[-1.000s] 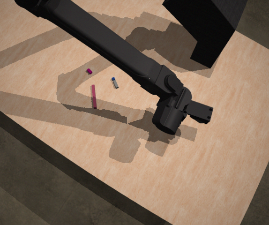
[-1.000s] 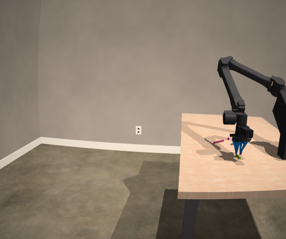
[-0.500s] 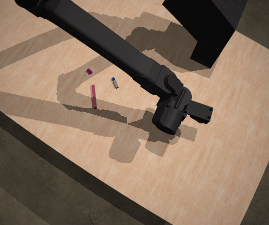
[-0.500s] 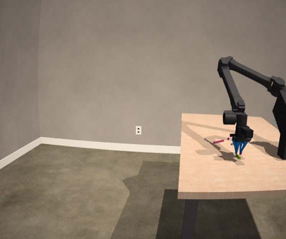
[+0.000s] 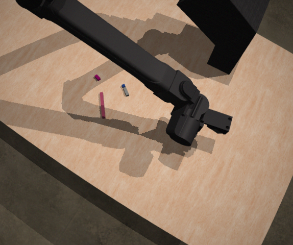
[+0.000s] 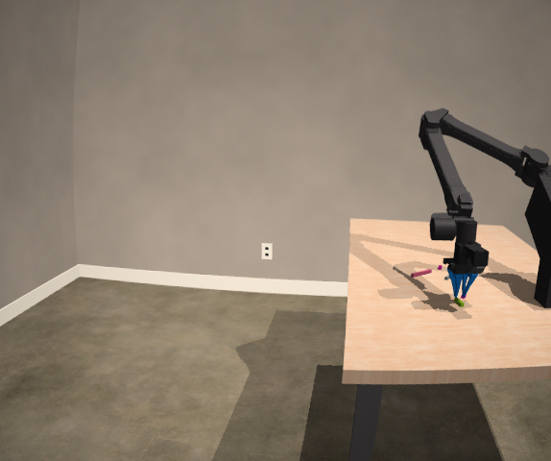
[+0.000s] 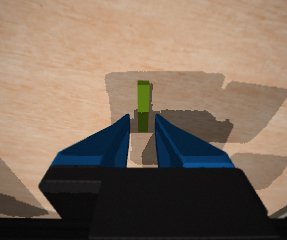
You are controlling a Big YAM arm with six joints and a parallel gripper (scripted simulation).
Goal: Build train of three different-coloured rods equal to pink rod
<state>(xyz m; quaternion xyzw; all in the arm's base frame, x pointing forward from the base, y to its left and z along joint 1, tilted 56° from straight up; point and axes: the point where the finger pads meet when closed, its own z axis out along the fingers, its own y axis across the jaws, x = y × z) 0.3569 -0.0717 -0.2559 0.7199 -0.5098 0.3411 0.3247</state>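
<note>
Now: hand 2 cm above the lime rod. From my hand the other things lie so: grey rod 23 cm to the right, 2 cm below; pink rod 9 cm ahead, 26 cm to the right, 2 cm below; blue rod 1 cm behind, 25 cm to the right, 2 cm below.
</note>
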